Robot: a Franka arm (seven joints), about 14 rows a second.
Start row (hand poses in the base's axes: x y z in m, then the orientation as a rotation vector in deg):
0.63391 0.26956 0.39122 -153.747 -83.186 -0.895
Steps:
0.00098 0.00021 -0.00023 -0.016 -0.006 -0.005
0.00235 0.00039 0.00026 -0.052 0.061 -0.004
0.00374 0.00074 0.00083 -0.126 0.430 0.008
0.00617 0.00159 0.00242 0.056 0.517 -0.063
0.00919 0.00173 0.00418 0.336 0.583 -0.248
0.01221 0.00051 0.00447 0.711 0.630 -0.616
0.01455 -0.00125 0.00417 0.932 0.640 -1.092
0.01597 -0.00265 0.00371 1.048 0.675 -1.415
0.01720 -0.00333 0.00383 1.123 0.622 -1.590
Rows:
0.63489 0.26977 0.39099 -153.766 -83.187 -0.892
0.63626 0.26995 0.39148 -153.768 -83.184 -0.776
0.63765 0.27030 0.39205 -153.675 -83.126 -0.226
0.64008 0.27115 0.39364 -153.550 -82.934 -0.246
0.64310 0.27129 0.39540 -153.439 -82.558 -0.373
0.64612 0.27007 0.39569 -153.390 -81.905 -0.605
0.64846 0.26831 0.39539 -153.553 -81.179 -0.784
0.64988 0.26691 0.39493 -153.677 -80.692 -0.842
0.65111 0.26623 0.39505 -153.762 -80.443 -0.979

